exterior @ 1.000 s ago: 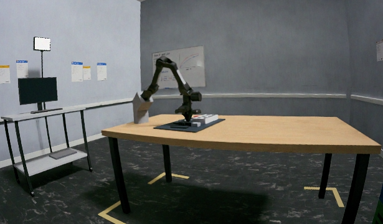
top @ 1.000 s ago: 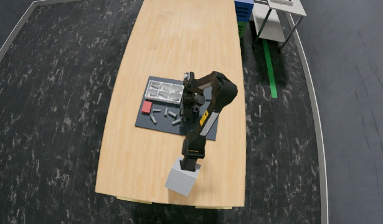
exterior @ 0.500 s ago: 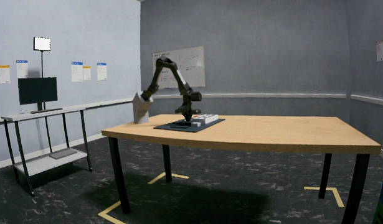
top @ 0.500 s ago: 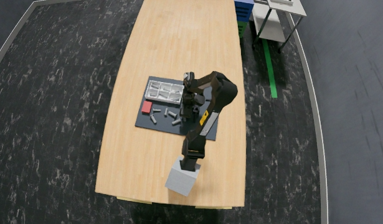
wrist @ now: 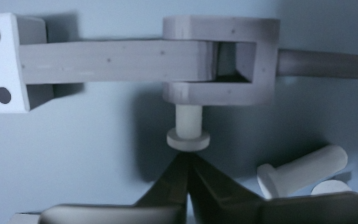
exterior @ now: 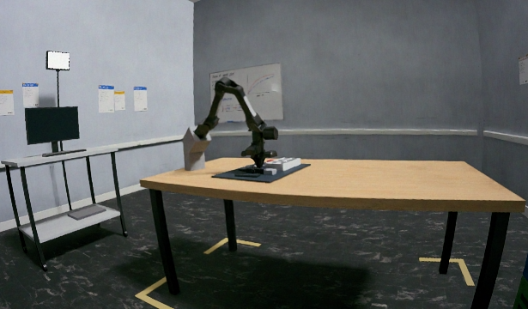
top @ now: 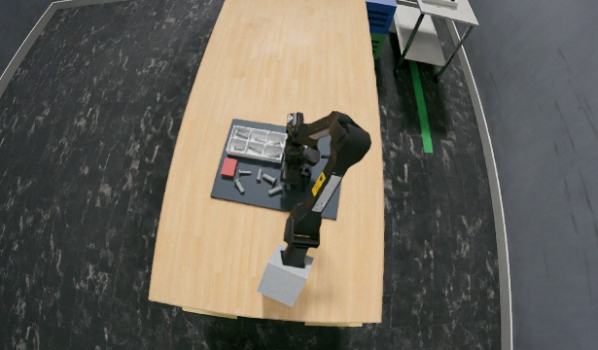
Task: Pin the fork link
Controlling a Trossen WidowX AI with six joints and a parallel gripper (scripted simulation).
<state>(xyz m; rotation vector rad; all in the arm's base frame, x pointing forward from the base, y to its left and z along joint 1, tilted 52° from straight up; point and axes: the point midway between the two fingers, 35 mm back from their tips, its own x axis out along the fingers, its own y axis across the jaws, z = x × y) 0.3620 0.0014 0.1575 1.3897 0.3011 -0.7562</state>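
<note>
The eye plate is 5 cm to the right of my hand and 3 cm below it. Round my hand: long dark bar: 13 cm to the right, 3 cm below, 1 cm behind; then pin: 6 cm behind, 3 cm to the left, 3 cm below; then dark mat: 4 cm to the left, 4 cm below, 2 cm ahead.
</note>
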